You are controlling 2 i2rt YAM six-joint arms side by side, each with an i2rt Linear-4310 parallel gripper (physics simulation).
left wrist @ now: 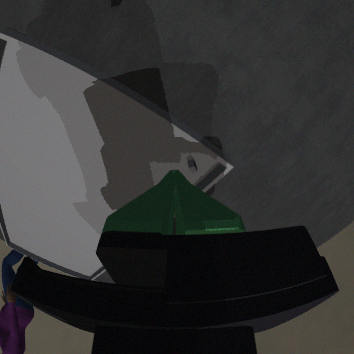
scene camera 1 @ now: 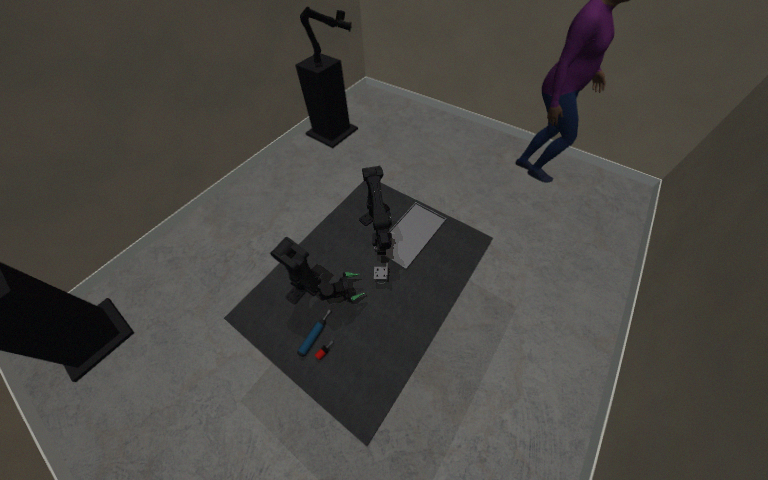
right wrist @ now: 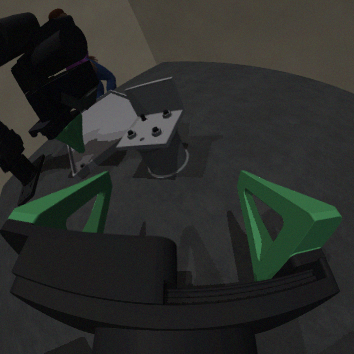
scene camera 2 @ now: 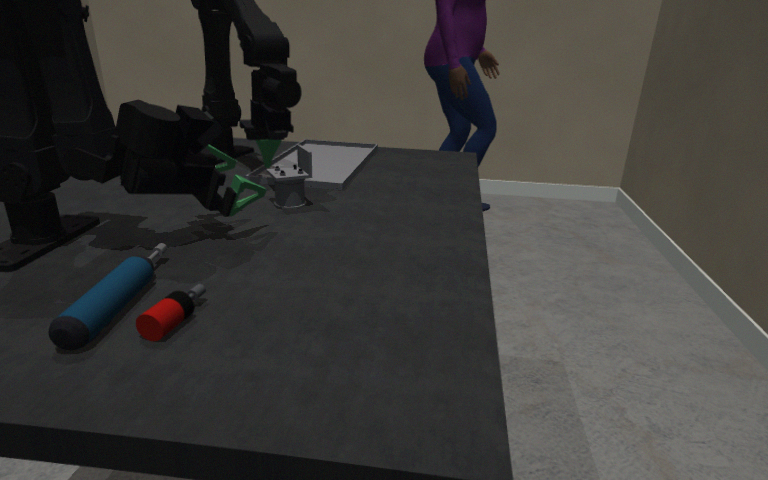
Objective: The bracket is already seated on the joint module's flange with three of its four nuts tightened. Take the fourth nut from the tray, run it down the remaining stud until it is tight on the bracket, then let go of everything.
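Pixels of known places: left gripper, fingertip midpoint: [left wrist: 173,177] [right wrist: 81,151] [scene camera 2: 267,167]; right gripper, fingertip midpoint: [scene camera 1: 362,283] [right wrist: 174,177] [scene camera 2: 249,178]; left arm's base, link origin: [right wrist: 32,178]; right arm's base, link origin: [scene camera 1: 303,286] [scene camera 2: 40,242].
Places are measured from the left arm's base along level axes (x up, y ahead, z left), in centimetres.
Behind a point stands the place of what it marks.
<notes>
The nut [left wrist: 191,163] @(z -14.5, x 1.2, y 21.3 cm) [right wrist: 82,165] @(z -14.5, x 1.0, y 21.0 cm) lies in the tray's near corner, apparently tipped on its side, just beyond my left fingertips in the left wrist view. My left gripper [left wrist: 173,177] @(z -13.6, x 3.1, y 22.5 cm) [scene camera 2: 267,166] @(z -13.6, x 3.1, y 22.5 cm) [right wrist: 81,151] @(z -13.6, x 3.1, y 22.5 cm) is shut and empty above that corner. The grey bracket [scene camera 2: 291,172] @(z -26.1, x 6.6, y 36.0 cm) [right wrist: 162,123] @(z -27.0, x 6.6, y 36.7 cm) [scene camera 1: 380,273] @(z -26.4, x 6.7, y 35.6 cm) sits on the joint module [scene camera 2: 289,194] @(z -28.4, x 2.9, y 36.8 cm) [right wrist: 165,159] @(z -28.8, x 3.0, y 35.0 cm). Three studs carry nuts; a thinner bare stud [right wrist: 143,118] @(z -23.7, x 6.8, y 35.2 cm) [scene camera 2: 294,166] @(z -23.7, x 7.2, y 35.4 cm) stands beside the upright plate. My right gripper [right wrist: 174,177] @(z -37.1, x 8.0, y 34.2 cm) [scene camera 2: 249,176] @(z -37.1, x 8.0, y 34.2 cm) [scene camera 1: 362,284] @(z -37.1, x 8.0, y 34.2 cm) is wide open and empty, beside the module.
The light tray [scene camera 1: 421,229] @(z 12.4, x 0.4, y 27.7 cm) [scene camera 2: 342,184] @(z -12.7, x 1.3, y 40.6 cm) [left wrist: 37,145] @(z -5.5, x 0.4, y 32.4 cm) [right wrist: 110,114] @(z 3.8, x 0.4, y 29.7 cm) lies behind the module in scene camera 2. A blue driver [scene camera 1: 310,338] @(z -71.3, x 4.0, y 37.7 cm) [scene camera 2: 110,297] @(z -72.5, x 3.3, y 39.3 cm) and a red driver [scene camera 1: 321,353] @(z -71.4, x 3.3, y 46.3 cm) [scene camera 2: 161,318] @(z -73.3, x 2.8, y 47.1 cm) lie on the dark table [scene camera 1: 390,362] @(z -50.6, x 0.0, y 69.3 cm) [scene camera 2: 351,339] @(z -65.0, x 0.0, y 66.1 cm). A person [scene camera 1: 572,67] [scene camera 2: 464,67] stands beyond it.
</notes>
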